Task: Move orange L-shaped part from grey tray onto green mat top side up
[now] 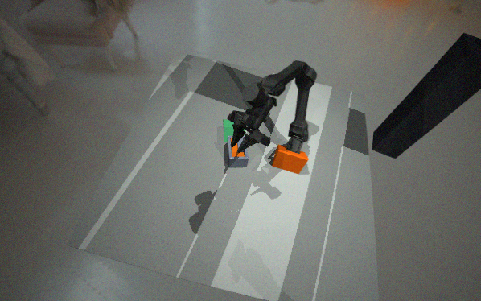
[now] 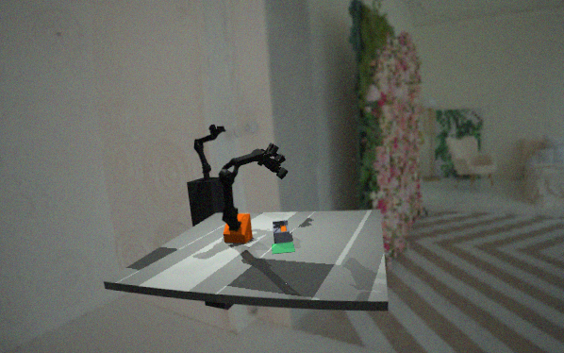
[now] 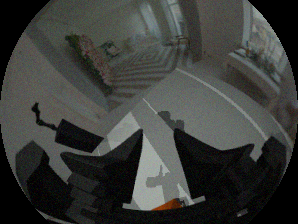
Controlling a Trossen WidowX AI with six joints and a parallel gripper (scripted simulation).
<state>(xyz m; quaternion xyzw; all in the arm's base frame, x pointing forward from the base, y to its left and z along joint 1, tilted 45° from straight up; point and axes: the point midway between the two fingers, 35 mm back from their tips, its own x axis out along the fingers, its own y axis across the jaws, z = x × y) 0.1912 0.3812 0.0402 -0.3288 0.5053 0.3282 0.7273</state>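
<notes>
Right now my gripper tip is 30 cm above the orange L-shaped part, 18 cm to the left of it and 3 cm short of it. The rest, counted from my gripper tip: grey tray (36 cm below, 19 cm to the right, 4 cm ahead); green mat (36 cm below, 33 cm to the right, 11 cm ahead).
</notes>
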